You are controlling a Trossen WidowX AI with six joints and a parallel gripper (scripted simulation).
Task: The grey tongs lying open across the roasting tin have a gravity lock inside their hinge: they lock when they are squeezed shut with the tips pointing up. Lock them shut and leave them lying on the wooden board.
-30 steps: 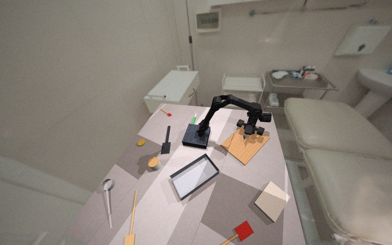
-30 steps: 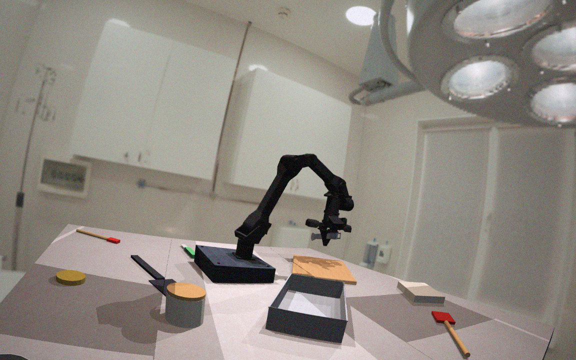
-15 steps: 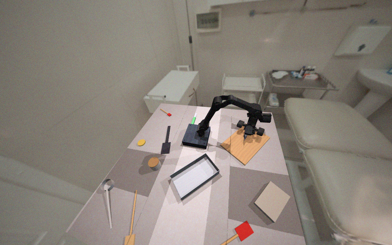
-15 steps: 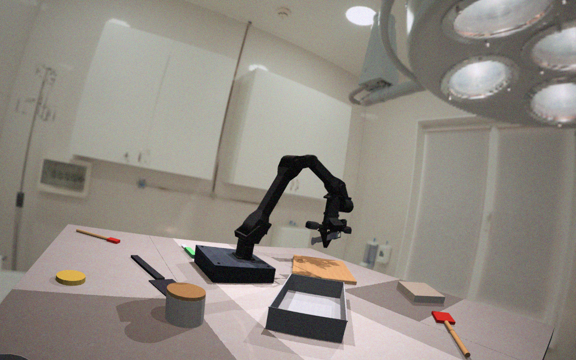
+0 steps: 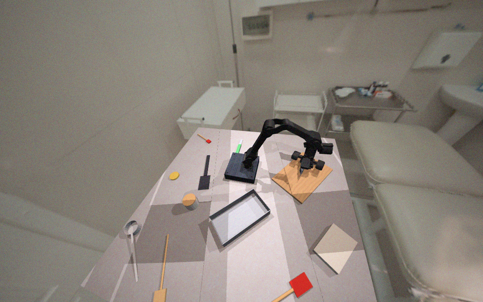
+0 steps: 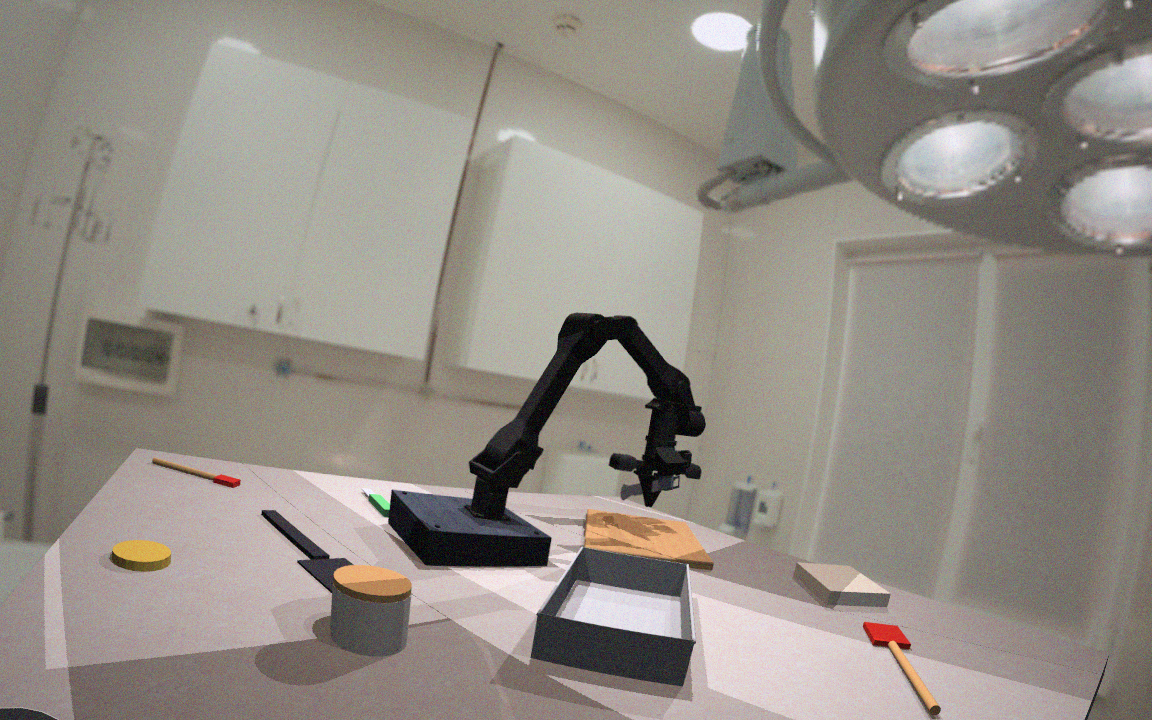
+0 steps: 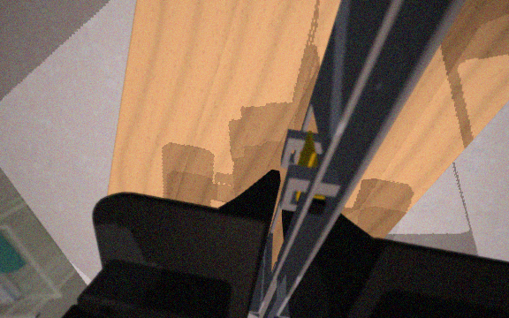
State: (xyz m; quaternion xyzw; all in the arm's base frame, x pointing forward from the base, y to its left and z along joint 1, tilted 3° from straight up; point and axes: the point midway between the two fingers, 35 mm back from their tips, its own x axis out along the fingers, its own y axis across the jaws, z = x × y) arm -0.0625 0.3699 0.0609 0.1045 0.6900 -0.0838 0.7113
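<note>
Now: gripper tip 7 cm above the wooden board. From my gripper tip the other things lie so: red-headed spatula 63 cm ahead, 7 cm below; then roasting tin 40 cm ahead, 30 cm to the right, 5 cm below; then beige block 39 cm ahead, 18 cm to the left, 6 cm below.
</note>
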